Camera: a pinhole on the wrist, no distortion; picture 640 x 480 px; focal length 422.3 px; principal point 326.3 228.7 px. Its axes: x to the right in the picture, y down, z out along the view. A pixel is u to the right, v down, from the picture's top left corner.
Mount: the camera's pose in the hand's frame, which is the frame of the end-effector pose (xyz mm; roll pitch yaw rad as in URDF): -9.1 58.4 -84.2 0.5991 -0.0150 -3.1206
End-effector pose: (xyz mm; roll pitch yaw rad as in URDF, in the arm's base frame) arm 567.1 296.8 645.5 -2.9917 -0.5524 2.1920
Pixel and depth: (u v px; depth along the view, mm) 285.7 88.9 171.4
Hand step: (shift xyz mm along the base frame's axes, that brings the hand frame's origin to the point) 139.8 141.8 -43.7
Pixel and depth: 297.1 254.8 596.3
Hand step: 79.1 400.0 -389.5
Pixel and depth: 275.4 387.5 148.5
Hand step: 38.5 92.1 -65.5
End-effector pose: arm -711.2 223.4 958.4 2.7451 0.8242 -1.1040
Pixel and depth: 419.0 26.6 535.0
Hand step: -576.4 -207.1 112.1
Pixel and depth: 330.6 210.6 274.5
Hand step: -247.1 -83.1 -17.8
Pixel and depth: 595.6 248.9 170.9
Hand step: -178.5 1.2 85.1
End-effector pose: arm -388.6 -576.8 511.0 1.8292 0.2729 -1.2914
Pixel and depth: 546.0 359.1 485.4
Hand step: -487.6 91.9 158.9
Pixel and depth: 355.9 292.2 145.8
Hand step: -72.4 -31.7 106.9
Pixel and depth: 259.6 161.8 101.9
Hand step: -11.8 -45.8 121.1
